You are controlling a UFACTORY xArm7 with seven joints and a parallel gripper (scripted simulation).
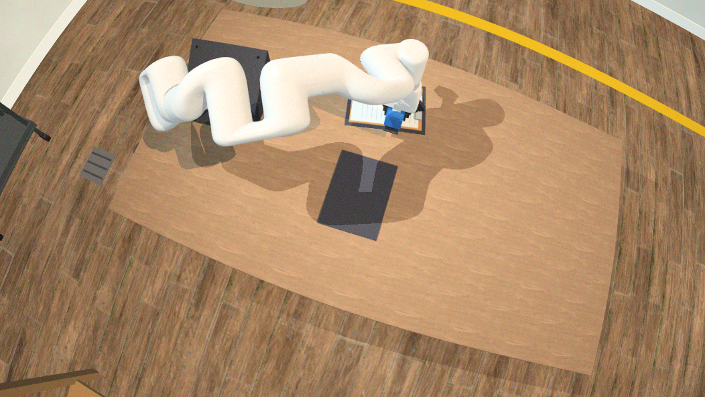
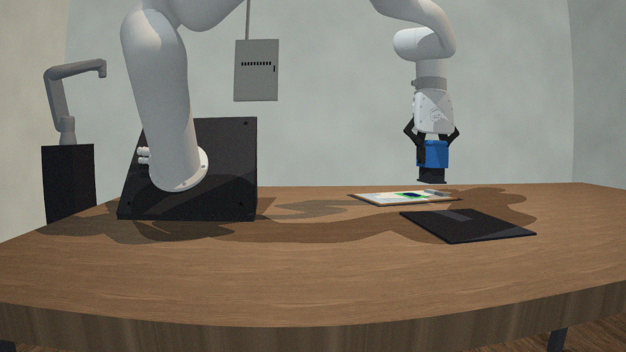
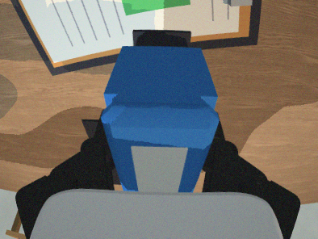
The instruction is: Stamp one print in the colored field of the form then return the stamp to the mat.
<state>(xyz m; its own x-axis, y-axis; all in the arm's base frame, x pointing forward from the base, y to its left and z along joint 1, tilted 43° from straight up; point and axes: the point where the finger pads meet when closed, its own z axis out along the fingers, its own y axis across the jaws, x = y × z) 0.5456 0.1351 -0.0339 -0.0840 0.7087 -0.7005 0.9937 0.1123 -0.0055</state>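
My hand is 23 cm to the left of the dark mat, 11 cm above it and 2 cm past it. Also, from my hand: form: 11 cm below, 8 cm to the left, 3 cm behind; blue stamp: 2 cm below.
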